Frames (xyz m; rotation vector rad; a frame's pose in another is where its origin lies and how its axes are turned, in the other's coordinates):
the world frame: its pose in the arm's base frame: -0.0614 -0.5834 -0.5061 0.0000 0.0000 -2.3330
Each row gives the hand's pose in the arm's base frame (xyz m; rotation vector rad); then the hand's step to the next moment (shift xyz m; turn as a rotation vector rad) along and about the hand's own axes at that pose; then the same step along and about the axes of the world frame.
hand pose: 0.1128 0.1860 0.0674 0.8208 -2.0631 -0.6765
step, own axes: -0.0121 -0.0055 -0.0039 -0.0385 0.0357 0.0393
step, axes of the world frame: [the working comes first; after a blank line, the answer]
step, axes of the arm's base frame: 0.0107 0.0047 -0.0075 -0.0255 0.0586 -0.0148

-0.0108 0.0044 -0.0075 -0.0248 -0.0589 -0.0148
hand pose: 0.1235 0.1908 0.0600 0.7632 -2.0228 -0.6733
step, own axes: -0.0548 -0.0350 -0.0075 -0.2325 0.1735 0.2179
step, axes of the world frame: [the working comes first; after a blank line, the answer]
step, axes of the arm's base frame: 0.0405 0.0148 -0.0492 -0.1261 0.3224 -0.1087

-0.0387 0.0190 -0.0492 -0.1461 -0.3138 -0.1087
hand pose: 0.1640 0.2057 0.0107 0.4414 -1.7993 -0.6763
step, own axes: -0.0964 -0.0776 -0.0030 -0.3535 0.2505 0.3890
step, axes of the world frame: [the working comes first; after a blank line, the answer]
step, axes of the arm's base frame: 0.0313 -0.0024 -0.1197 -0.2468 0.4932 -0.1869

-0.0199 0.0243 -0.1197 -0.1863 -0.5190 -0.1869
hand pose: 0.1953 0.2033 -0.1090 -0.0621 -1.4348 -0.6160
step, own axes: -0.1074 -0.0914 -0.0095 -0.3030 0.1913 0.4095
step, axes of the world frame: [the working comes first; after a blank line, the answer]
step, axes of the arm's base frame: -0.0318 -0.0425 -0.1310 -0.2902 0.4333 -0.1554

0.0527 0.0064 -0.1310 -0.1130 -0.5091 -0.1554
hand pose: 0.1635 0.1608 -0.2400 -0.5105 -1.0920 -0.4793
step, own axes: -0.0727 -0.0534 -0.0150 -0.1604 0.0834 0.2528
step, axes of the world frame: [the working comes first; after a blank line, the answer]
step, axes of the arm's base frame: -0.0492 -0.0428 -0.0641 -0.1897 0.2371 -0.0662

0.0650 -0.0060 -0.0641 -0.0405 -0.3009 -0.0662
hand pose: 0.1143 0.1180 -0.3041 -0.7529 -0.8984 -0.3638
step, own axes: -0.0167 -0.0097 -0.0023 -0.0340 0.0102 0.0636
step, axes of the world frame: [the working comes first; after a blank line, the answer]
step, axes of the arm's base frame: -0.0141 -0.0087 -0.0102 -0.0502 0.0523 -0.0068

0.0160 -0.0042 -0.0102 -0.0032 -0.0724 -0.0068
